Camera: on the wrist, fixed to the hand. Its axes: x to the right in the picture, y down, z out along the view.
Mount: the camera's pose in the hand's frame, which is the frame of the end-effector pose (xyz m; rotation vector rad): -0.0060 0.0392 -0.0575 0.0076 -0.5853 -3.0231
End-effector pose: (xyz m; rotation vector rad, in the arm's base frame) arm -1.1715 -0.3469 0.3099 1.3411 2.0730 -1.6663
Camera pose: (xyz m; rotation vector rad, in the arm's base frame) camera -1.1178 -0.3024 0.3071 1.9415 -1.1188 0.4630
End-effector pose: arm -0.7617 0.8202 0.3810 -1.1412 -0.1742 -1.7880
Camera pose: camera -0.7662 0.7715 0.3311 0.1830 1.2306 0.9065
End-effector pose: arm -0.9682 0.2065 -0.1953 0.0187 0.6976 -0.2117
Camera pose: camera -1.0014 0.2510 -0.2377 1.0999 0.4944 2.8843
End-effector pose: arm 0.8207 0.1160 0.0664 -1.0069 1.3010 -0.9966
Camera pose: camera 0.7635 0.1312 0.0294 1.6973 1.3688 1.3173
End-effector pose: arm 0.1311 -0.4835 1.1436 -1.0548 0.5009 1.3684
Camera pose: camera 0.1089 -0.5397 1.1085 -0.2584 -1.2750 -1.1493
